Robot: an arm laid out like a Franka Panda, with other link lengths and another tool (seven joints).
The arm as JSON. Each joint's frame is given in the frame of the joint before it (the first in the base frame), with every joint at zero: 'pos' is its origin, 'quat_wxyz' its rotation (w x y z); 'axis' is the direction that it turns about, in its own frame. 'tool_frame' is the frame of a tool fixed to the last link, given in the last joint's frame.
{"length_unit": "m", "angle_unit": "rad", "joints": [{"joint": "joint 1", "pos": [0.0, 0.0, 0.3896], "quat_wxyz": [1.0, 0.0, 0.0, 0.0], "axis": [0.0, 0.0, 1.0]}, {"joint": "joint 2", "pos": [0.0, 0.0, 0.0], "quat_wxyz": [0.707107, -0.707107, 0.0, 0.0], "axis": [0.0, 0.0, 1.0]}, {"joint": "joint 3", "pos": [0.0, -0.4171, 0.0], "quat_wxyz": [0.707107, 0.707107, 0.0, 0.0], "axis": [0.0, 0.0, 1.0]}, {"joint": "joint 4", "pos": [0.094, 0.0, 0.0], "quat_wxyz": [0.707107, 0.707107, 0.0, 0.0], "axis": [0.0, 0.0, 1.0]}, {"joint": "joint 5", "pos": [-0.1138, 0.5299, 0.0], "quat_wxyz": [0.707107, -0.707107, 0.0, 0.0], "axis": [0.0, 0.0, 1.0]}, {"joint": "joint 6", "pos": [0.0, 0.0, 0.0], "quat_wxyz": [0.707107, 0.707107, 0.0, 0.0], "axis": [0.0, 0.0, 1.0]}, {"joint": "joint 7", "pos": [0.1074, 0.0, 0.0], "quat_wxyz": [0.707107, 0.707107, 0.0, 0.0], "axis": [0.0, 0.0, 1.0]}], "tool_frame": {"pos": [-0.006, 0.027, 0.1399], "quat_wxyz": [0.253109, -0.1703, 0.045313, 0.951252]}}
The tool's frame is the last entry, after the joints.
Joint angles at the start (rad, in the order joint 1, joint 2, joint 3, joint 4, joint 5, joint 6, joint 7):
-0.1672, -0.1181, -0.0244, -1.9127, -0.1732, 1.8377, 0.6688
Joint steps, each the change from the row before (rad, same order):
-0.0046, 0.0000, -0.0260, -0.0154, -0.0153, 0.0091, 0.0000
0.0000, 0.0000, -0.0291, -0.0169, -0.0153, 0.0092, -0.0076
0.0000, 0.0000, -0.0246, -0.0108, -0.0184, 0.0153, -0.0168
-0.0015, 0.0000, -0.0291, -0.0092, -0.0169, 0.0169, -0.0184
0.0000, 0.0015, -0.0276, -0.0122, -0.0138, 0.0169, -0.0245
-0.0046, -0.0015, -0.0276, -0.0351, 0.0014, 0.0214, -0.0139
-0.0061, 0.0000, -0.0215, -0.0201, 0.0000, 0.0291, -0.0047
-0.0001, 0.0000, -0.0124, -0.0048, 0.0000, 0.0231, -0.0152
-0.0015, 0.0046, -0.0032, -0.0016, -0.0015, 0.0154, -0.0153
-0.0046, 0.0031, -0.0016, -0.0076, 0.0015, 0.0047, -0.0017
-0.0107, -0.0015, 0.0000, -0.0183, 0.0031, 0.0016, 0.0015
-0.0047, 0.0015, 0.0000, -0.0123, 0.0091, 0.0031, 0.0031
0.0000, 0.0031, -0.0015, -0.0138, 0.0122, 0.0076, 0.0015
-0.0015, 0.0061, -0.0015, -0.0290, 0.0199, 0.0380, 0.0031
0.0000, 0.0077, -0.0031, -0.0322, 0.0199, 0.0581, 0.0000
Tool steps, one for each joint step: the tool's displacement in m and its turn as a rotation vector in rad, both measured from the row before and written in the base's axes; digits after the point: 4 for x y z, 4 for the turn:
-0.0066, -0.0220, -0.0086, -0.0099, 0.0088, -0.0253
-0.0072, -0.0209, -0.0096, -0.0087, 0.0118, -0.0159
-0.0051, -0.0184, -0.0050, -0.0144, 0.0031, -0.0001
-0.0065, -0.0221, -0.0040, -0.0130, 0.0005, -0.0042
-0.0064, -0.0196, -0.0070, -0.0089, 0.0060, 0.0042
-0.0121, -0.0186, -0.0199, 0.0110, 0.0134, -0.0135
-0.0077, -0.0164, -0.0106, 0.0018, -0.0080, -0.0162
-0.0014, -0.0083, -0.0011, -0.0032, -0.0141, 0.0074
0.0015, -0.0038, -0.0025, -0.0039, -0.0045, 0.0140
-0.0020, -0.0032, -0.0065, 0.0037, 0.0054, -0.0039
-0.0070, -0.0042, -0.0106, 0.0093, 0.0123, -0.0125
-0.0031, -0.0008, -0.0088, 0.0120, 0.0057, -0.0103
-0.0015, 0.0013, -0.0104, 0.0142, 0.0036, -0.0060
-0.0009, 0.0019, -0.0193, 0.0174, -0.0110, -0.0072
0.0006, 0.0015, -0.0203, 0.0121, -0.0247, -0.0025

